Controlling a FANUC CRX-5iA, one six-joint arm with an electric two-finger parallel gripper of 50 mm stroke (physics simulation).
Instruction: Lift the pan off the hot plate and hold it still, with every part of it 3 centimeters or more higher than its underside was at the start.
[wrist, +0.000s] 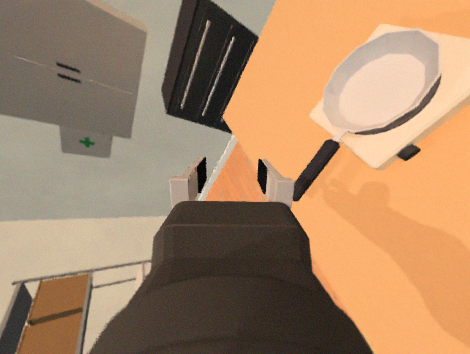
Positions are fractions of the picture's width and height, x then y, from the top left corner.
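Note:
There is a pan (0.81, 0.23) in what I see, and with it my own gripper (0.49, 0.48).

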